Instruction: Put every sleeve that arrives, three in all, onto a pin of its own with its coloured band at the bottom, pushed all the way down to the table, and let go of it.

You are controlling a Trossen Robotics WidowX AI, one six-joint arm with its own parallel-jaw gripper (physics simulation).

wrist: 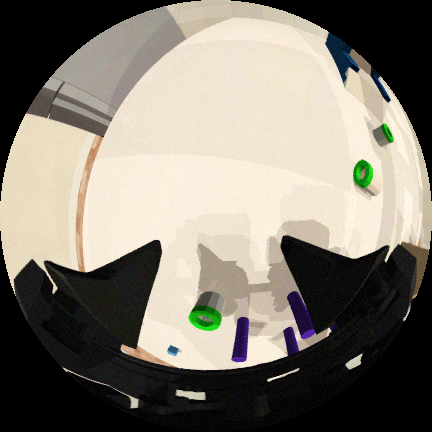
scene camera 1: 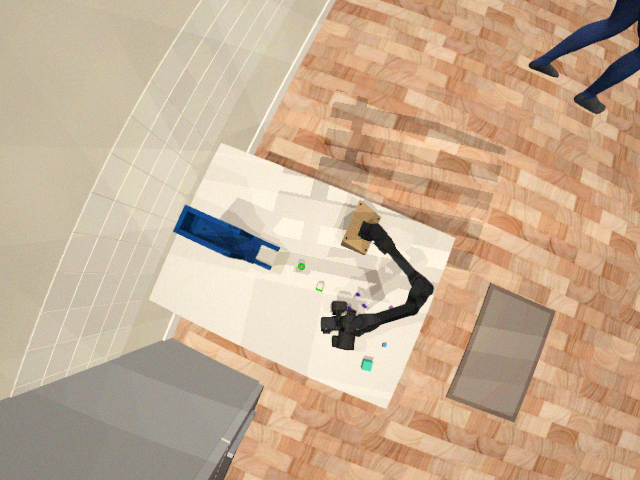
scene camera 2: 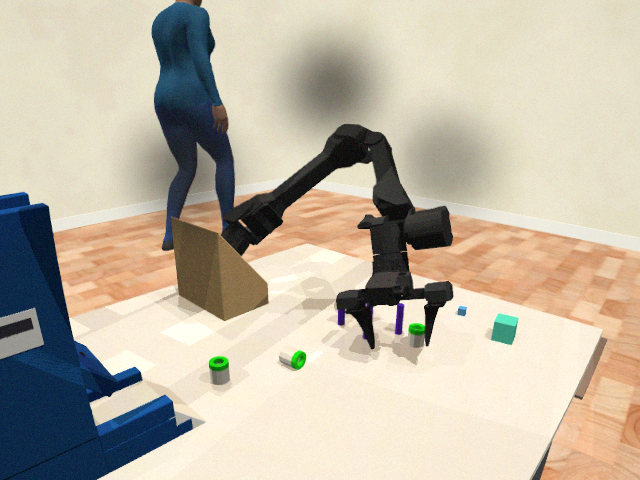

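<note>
My gripper (scene camera 2: 400, 346) (wrist: 222, 244) is open and empty, fingers wide apart and pointing down. A grey sleeve with a green band (scene camera 2: 416, 336) (wrist: 210, 301) stands upright, band on top, off the pins; in the wrist view it shows between the fingers, apart from both. A second sleeve (scene camera 1: 320, 285) (scene camera 2: 285, 358) (wrist: 373, 188) lies on its side. A third sleeve (scene camera 1: 301, 263) (scene camera 2: 219, 375) (wrist: 381, 136) stands band up near the chute. Several bare purple pins stand beside the gripper, among them one pin (scene camera 2: 399, 319) (wrist: 240, 340) and another pin (scene camera 1: 357, 294) (wrist: 301, 315); the gripper partly hides the group.
A blue chute (scene camera 1: 217, 240) (scene camera 2: 46, 289) stands at the far end of the table. A brown wedge block (scene camera 1: 353, 241) (scene camera 2: 199, 268) is by the arm's base. A teal cube (scene camera 1: 367, 364) (scene camera 2: 504, 329) and a small blue cube (scene camera 1: 384, 344) (scene camera 2: 462, 311) (wrist: 173, 350) lie beyond the pins.
</note>
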